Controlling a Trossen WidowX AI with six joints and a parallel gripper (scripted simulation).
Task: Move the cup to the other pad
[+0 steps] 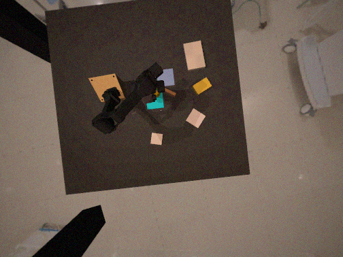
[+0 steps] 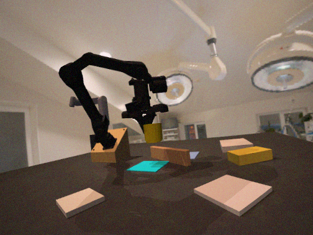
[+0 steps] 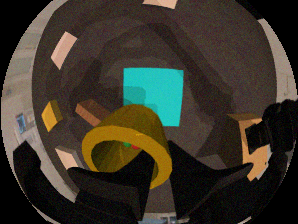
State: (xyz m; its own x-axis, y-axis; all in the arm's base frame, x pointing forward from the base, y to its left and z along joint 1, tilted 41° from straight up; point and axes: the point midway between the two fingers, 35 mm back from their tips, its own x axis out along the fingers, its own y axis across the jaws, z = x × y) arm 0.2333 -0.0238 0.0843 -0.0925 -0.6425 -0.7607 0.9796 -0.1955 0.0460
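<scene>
Right now my gripper tip is 130 mm above the cyan pad, 30 mm to the left of it and 10 mm short of it. The rest, counted from my gripper tip: yellow cup (20 mm ahead); then brown wooden bar (100 mm below, 60 mm ahead, 40 mm to the left).
</scene>
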